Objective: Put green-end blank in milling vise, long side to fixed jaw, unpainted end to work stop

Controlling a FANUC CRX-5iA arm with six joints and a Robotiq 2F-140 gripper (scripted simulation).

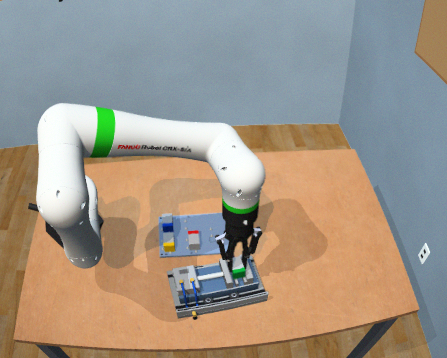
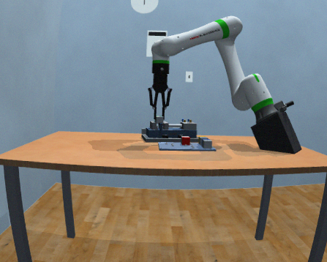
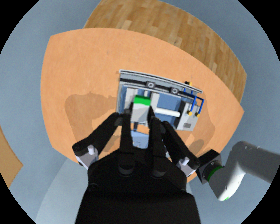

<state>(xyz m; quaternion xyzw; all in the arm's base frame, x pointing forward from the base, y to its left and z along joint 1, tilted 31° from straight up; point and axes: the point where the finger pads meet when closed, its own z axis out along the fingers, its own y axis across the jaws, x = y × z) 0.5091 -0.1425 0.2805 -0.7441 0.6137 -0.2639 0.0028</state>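
My hand is 3 cm above the green-ended blank. Also, from my hand: hosed end block (16 cm behind, 1 cm to the right, 6 cm below); then grey jaw block (3 cm behind, 6 cm below); then fixed jaw (3 cm ahead, 1 cm to the left, 6 cm below).
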